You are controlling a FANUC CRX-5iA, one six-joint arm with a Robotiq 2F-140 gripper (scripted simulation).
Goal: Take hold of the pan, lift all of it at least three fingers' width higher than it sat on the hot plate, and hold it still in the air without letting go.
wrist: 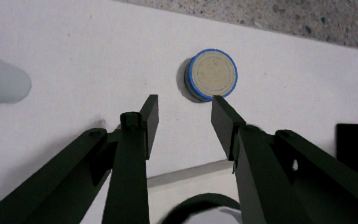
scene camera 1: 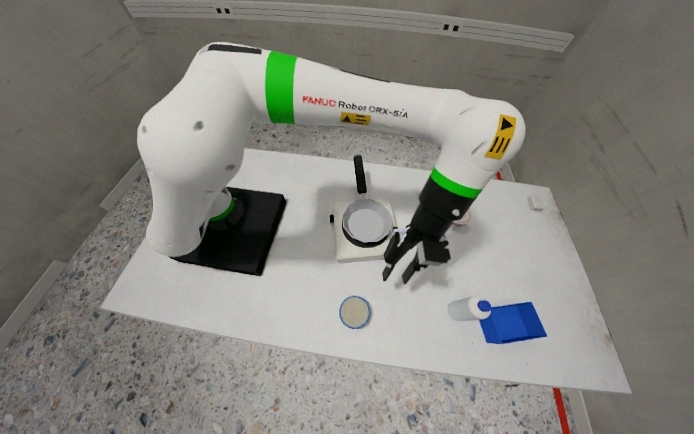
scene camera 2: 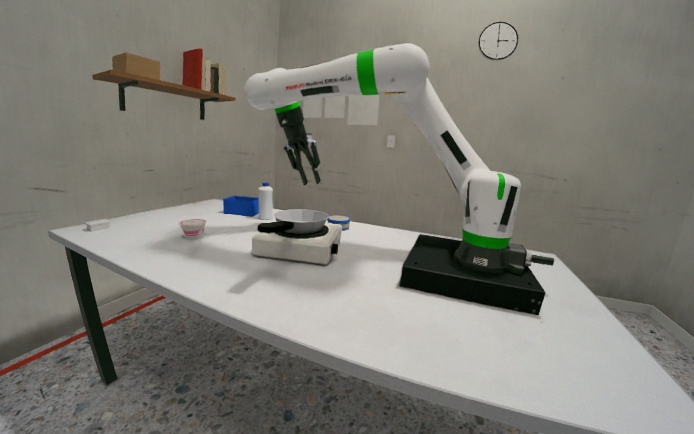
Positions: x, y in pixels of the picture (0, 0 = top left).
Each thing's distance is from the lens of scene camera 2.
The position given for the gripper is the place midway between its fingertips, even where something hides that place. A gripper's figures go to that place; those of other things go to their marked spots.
gripper (scene camera 2: 312, 182): 1.10 m
grey pan (scene camera 2: 300, 221): 0.96 m
hot plate (scene camera 2: 318, 247): 0.77 m
The marked spots on the grey pan and the hot plate are 0.21 m apart.
